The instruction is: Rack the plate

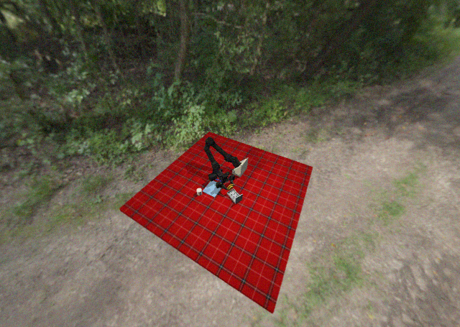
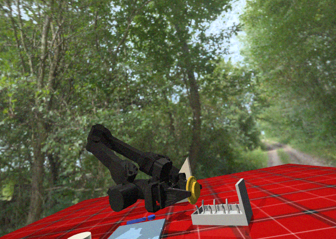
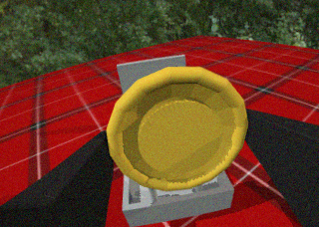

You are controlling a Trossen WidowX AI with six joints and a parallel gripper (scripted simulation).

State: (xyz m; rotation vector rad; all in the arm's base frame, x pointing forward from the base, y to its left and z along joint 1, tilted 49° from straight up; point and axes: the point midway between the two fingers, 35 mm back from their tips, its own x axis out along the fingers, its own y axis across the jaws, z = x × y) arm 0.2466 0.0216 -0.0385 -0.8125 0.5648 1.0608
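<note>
Right now my gripper tip is 2 cm short of the dish rack, 5 cm to the right of it and 5 cm above it. Round my gripper tip: yellow plate: 1 cm to the right; then pale blue mat: 4 cm ahead, 16 cm to the right, 7 cm below; then blue utensil: 6 cm behind, 17 cm to the right, 7 cm below.
</note>
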